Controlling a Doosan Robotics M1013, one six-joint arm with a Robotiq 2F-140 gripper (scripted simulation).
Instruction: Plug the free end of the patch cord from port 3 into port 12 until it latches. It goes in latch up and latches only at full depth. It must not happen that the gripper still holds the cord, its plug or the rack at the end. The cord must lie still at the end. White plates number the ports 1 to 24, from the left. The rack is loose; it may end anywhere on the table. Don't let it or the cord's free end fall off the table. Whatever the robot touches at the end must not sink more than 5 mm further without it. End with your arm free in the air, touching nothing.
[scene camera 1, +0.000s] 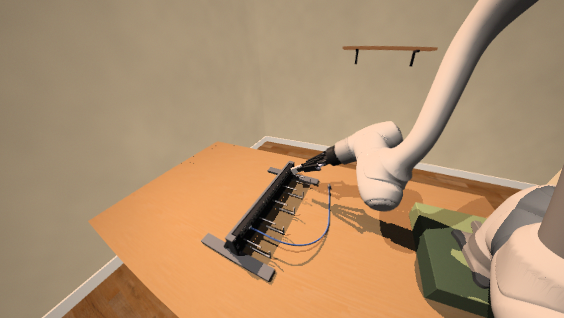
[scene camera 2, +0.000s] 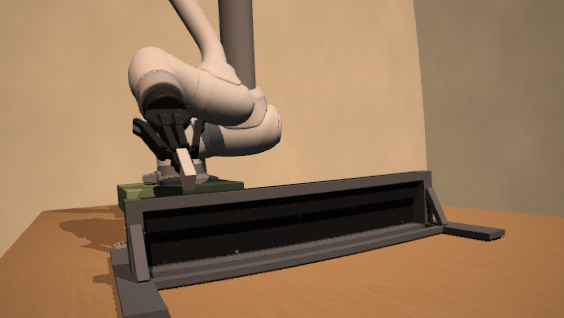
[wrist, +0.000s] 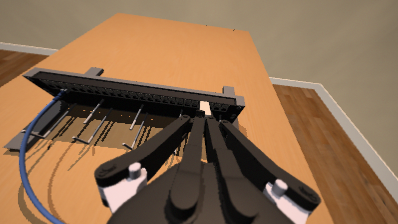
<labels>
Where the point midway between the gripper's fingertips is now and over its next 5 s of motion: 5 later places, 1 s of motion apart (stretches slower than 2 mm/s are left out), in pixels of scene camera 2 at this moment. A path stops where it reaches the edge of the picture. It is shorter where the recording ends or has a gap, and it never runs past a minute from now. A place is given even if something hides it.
My gripper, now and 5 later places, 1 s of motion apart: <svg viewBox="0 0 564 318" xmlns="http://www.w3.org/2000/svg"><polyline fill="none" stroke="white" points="190,182 172,131 88,166 76,193 116,202 124,201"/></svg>
</labels>
